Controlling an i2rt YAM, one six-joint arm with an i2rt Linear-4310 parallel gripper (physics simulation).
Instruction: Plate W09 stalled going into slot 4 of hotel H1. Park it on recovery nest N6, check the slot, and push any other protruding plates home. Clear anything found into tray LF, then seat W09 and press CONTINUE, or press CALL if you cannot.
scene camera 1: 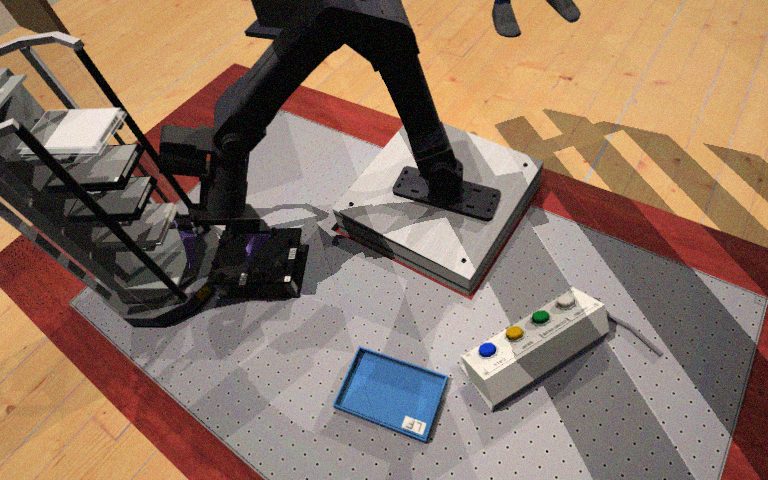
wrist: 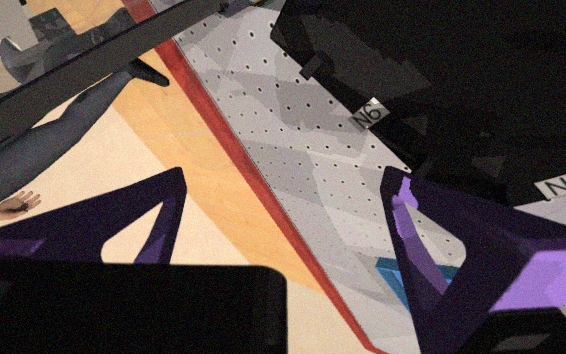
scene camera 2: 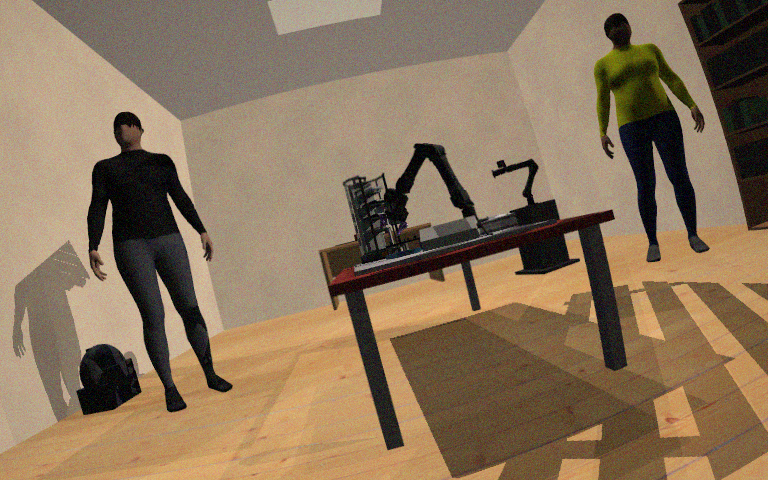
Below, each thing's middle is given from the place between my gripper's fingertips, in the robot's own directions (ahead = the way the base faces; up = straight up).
Right now the wire plate rack [scene camera 1: 148,286] is 20 cm to the right of my hand, 12 cm above it and 1 cm ahead of it.
